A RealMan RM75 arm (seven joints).
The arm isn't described. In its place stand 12 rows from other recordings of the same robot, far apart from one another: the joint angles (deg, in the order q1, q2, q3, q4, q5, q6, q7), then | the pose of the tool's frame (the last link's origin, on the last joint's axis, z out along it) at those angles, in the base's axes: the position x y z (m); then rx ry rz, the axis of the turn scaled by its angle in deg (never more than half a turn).
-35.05, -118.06, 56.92, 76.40, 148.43, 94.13, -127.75 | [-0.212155 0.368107 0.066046 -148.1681 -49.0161 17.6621]
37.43, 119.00, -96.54, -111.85, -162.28, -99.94, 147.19 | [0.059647 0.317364 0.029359 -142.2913 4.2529 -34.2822]
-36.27, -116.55, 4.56, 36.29, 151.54, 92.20, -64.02 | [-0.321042 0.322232 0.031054 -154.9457 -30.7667 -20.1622]
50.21, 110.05, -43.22, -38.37, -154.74, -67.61, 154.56 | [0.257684 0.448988 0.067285 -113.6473 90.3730 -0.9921]
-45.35, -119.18, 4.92, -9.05, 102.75, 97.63, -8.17 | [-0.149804 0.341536 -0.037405 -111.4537 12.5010 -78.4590]
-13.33, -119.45, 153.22, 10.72, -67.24, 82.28, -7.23 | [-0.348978 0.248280 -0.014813 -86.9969 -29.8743 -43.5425]
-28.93, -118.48, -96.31, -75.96, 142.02, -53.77, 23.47 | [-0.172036 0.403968 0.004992 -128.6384 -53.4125 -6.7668]
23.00, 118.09, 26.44, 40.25, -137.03, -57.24, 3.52 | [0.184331 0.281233 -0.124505 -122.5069 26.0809 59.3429]
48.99, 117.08, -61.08, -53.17, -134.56, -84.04, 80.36 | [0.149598 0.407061 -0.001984 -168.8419 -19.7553 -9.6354]
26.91, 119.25, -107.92, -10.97, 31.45, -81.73, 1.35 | [0.285677 0.344842 0.033944 -80.2207 10.8326 48.5798]
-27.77, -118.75, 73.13, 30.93, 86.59, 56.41, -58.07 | [-0.273574 0.350973 -0.061409 -147.7900 -17.6498 -21.7814]
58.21, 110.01, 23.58, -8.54, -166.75, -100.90, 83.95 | [0.148343 0.378475 0.002399 155.4388 -41.1227 -61.2509]
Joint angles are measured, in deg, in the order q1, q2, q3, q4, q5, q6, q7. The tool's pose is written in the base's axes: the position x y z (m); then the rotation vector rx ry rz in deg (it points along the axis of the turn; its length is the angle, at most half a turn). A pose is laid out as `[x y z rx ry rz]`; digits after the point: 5 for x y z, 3 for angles.
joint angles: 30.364, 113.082, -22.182, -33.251, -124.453, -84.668, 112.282
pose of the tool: [0.32303 0.34004 0.05495 -126.814 87.162 43.733]
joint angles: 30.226, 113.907, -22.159, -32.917, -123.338, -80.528, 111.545
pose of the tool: [0.32796 0.34510 0.05119 -123.022 86.560 43.630]
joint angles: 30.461, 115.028, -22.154, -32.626, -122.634, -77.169, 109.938
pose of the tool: [0.32900 0.34972 0.04428 -121.097 85.090 43.245]
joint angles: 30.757, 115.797, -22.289, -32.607, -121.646, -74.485, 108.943
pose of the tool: [0.32879 0.35489 0.04106 -119.329 83.794 43.235]
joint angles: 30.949, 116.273, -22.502, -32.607, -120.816, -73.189, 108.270
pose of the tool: [0.32743 0.35784 0.03894 -118.608 82.923 43.530]
